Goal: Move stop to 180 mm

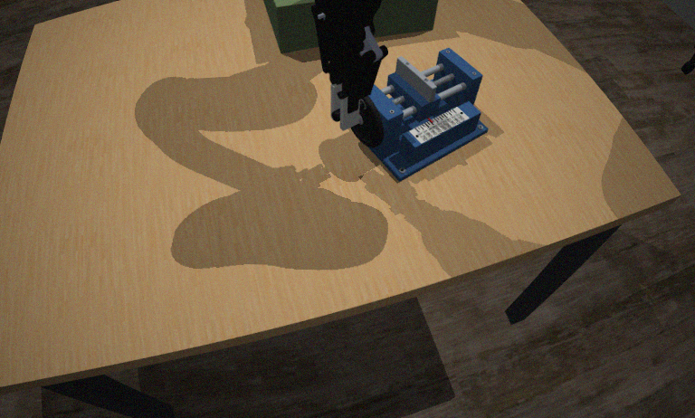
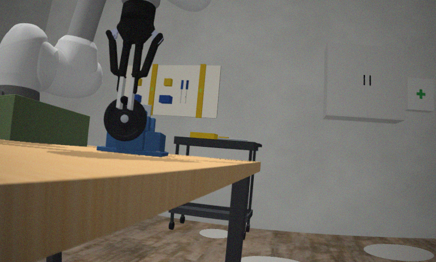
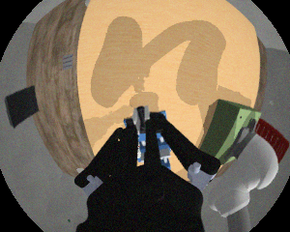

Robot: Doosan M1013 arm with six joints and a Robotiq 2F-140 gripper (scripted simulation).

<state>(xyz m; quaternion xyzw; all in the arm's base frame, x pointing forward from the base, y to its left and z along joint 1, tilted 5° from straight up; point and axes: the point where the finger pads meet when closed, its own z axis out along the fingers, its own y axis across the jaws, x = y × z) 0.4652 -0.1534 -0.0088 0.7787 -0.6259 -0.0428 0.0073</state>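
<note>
Right now my hand is 2 cm to the right of the handwheel, 2 cm above it and 1 cm past it. The rest, counted from my hand: stop plate (13 cm to the left, 4 cm below, 2 cm behind).
</note>
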